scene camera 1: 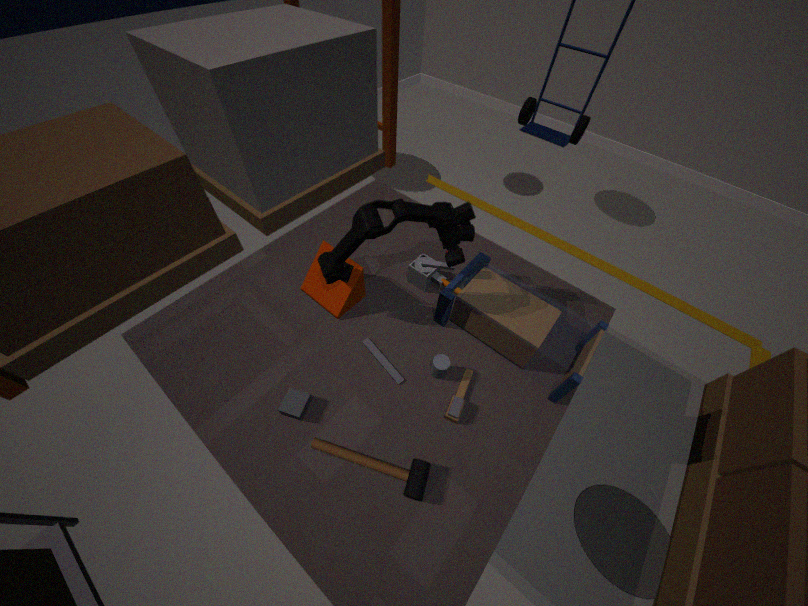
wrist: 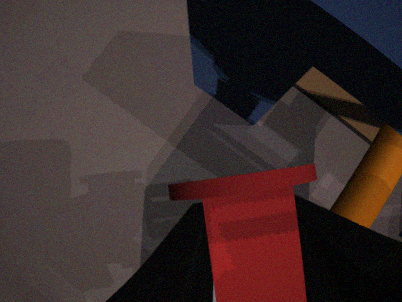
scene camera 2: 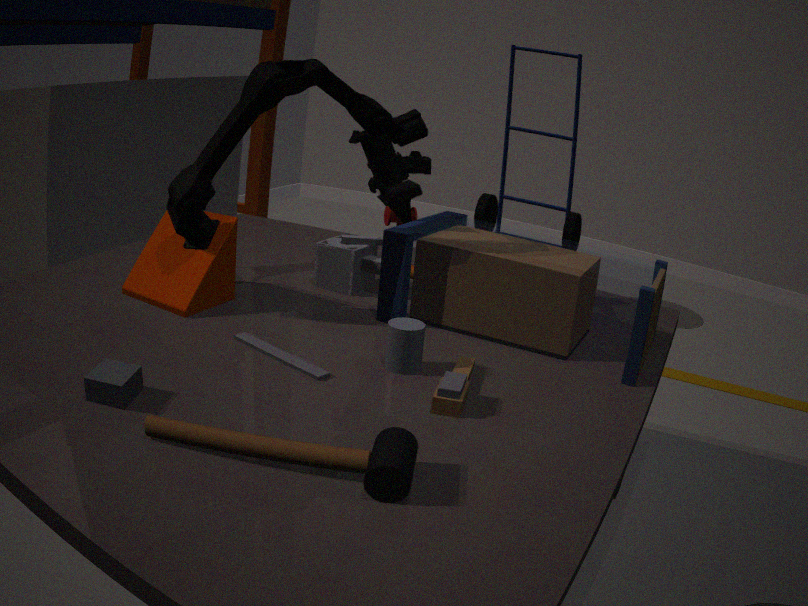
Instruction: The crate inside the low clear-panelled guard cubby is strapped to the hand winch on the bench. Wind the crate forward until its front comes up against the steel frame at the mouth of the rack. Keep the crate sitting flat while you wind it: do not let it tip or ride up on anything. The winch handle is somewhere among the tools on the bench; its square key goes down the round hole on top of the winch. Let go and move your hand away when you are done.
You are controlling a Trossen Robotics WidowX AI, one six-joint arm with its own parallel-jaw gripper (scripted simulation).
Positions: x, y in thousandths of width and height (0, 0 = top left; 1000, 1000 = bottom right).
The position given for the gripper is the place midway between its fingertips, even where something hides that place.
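Observation:
In scene camera 2 the gripper (scene camera 2: 504, 372) appears together with a grey block (scene camera 2: 140, 633) and a mallet (scene camera 2: 481, 778). Scene camera 1 shows the gripper (scene camera 1: 566, 428) too, along with the mallet (scene camera 1: 515, 790). The wrist view offers a red knob (wrist: 626, 740) and the gripper (wrist: 598, 694); the grey block is out of frame in the wrist view, and the mallet is out of frame in the wrist view as well.

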